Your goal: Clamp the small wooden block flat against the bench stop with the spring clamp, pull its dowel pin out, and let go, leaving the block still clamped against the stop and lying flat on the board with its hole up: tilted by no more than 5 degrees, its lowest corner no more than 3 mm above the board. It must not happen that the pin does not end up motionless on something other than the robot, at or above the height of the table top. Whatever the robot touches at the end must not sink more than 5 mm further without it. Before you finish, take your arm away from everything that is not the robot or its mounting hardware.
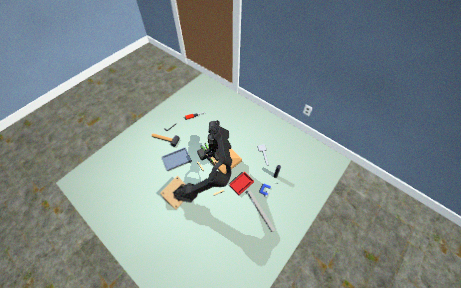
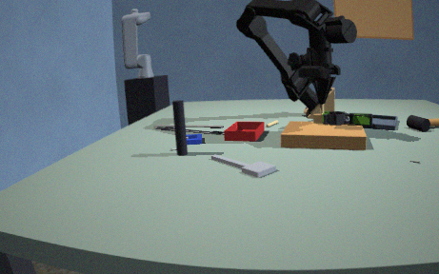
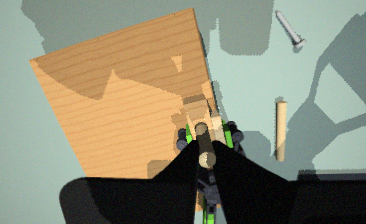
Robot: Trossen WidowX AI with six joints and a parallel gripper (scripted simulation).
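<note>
My hand is 40 mm above the dowel pin. From my hand the other things lie so: wooden board 60 mm ahead, 100 mm below; screw 110 mm behind, 40 mm to the right, 110 mm below; small wooden block 80 mm below.
</note>
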